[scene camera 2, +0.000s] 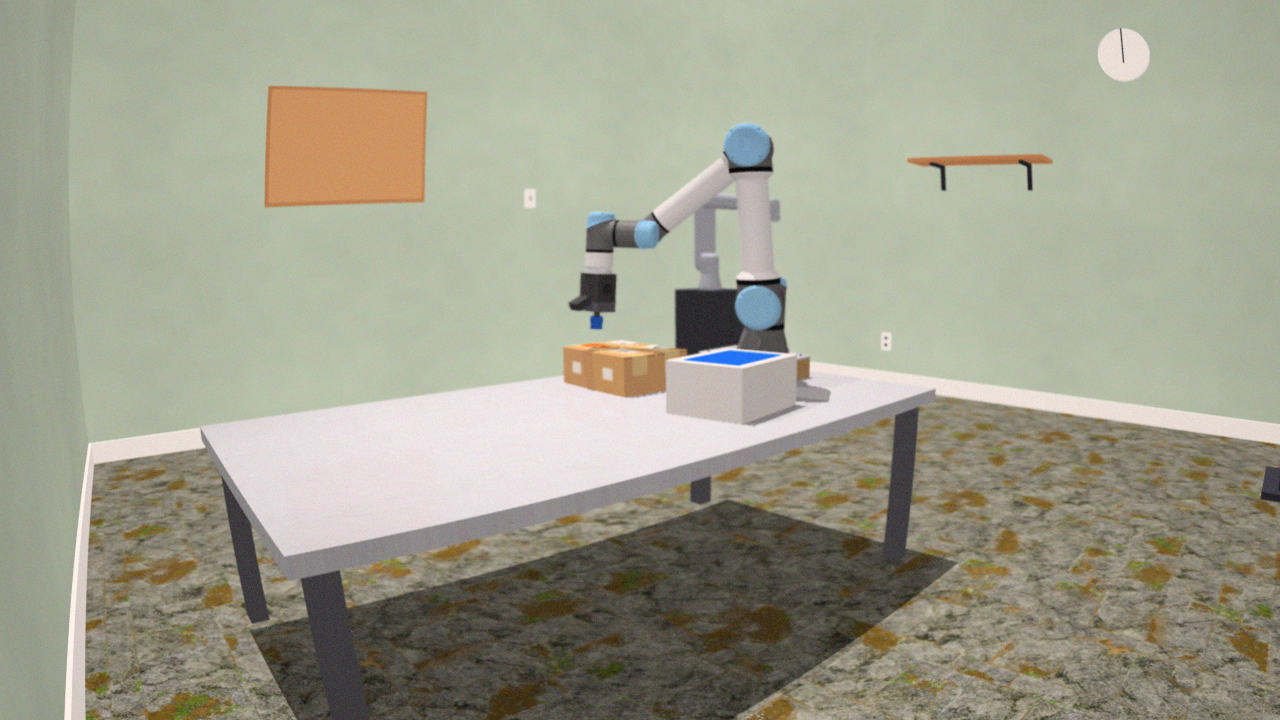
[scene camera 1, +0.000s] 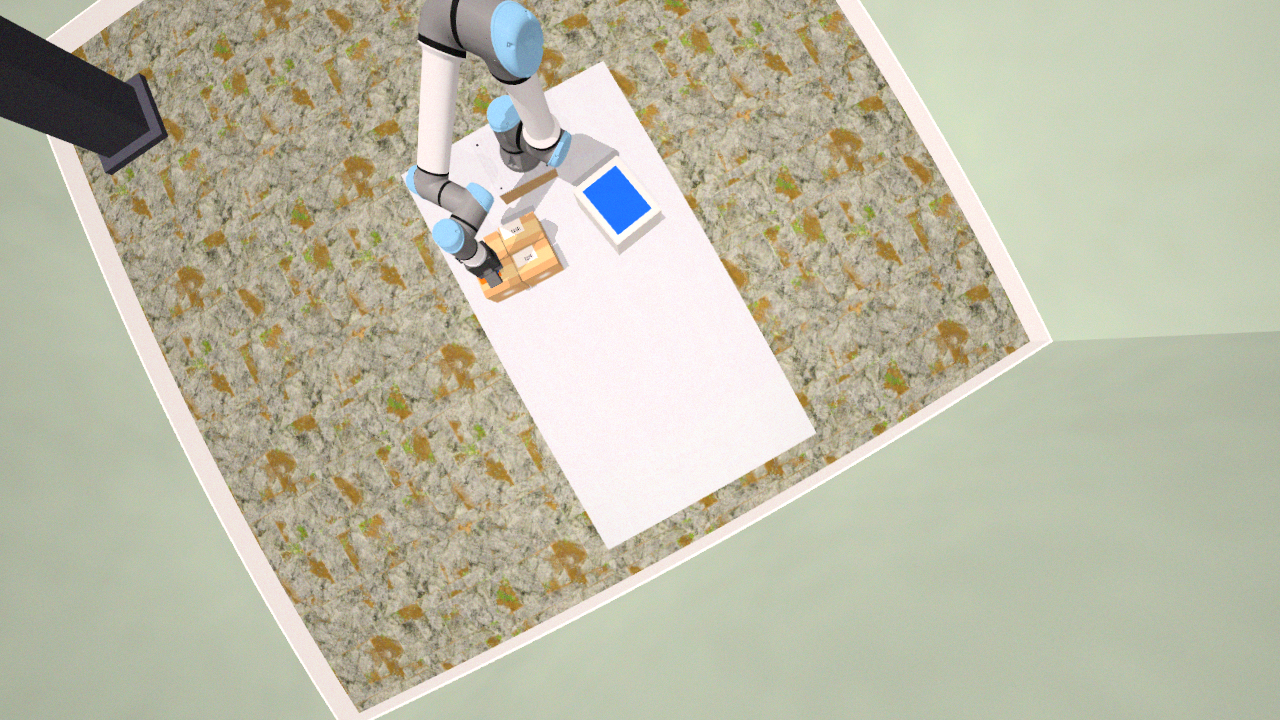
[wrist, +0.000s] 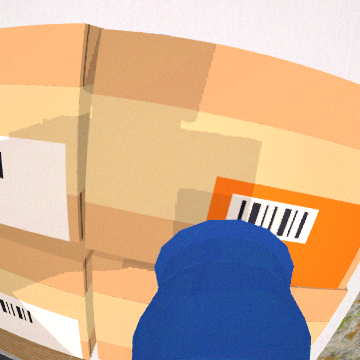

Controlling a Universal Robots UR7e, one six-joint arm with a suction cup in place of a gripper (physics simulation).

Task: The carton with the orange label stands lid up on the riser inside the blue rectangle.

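Places are measured from the arm's base along level axes (x right, y ahead, z up), in millimetres.
Where they show: hand, tool point: (scene camera 2: 596, 328) (wrist: 223, 278); arm's base, link origin: (scene camera 1: 521, 153).
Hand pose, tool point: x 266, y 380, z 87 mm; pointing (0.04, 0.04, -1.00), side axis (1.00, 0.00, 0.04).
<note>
Each offset is from my tool point to the top centre of the thing. Level surfaces: height alone.
The carton with the orange label @[dx +14, dy +6, dz -53 mm] (scene camera 1: 505, 292) (scene camera 2: 577, 365) (wrist: 140, 145) stands lid up on the table, at the outer corner of a tight group of cartons. Its orange label @[dx +37, dy -20, dz -53 mm] (wrist: 320, 260) is on its top. My gripper (scene camera 1: 493, 279) (scene camera 2: 596, 322) (wrist: 224, 280), a blue suction cup, is open and hangs above this carton with a gap, holding nothing. In the first scene view the tool hides part of the carton. The white riser @[dx -485, dy -30, dz -34 mm] (scene camera 1: 637, 234) (scene camera 2: 707, 390) stands apart on the table, with the blue rectangle @[dx -485, dy -30, dz -34 mm] (scene camera 1: 615, 199) (scene camera 2: 733, 357) on its bare top.
Cartons with white labels @[dx -131, dy +12, dz -53 mm] (scene camera 1: 542, 255) (scene camera 2: 626, 372) (wrist: 35, 190) stand close against the orange-labelled one. A brown strip (scene camera 1: 528, 186) lies between the group and the arm base. The white table @[dz -154 mm] (scene camera 1: 662, 376) (scene camera 2: 429, 465) has an edge close beside the cartons.
</note>
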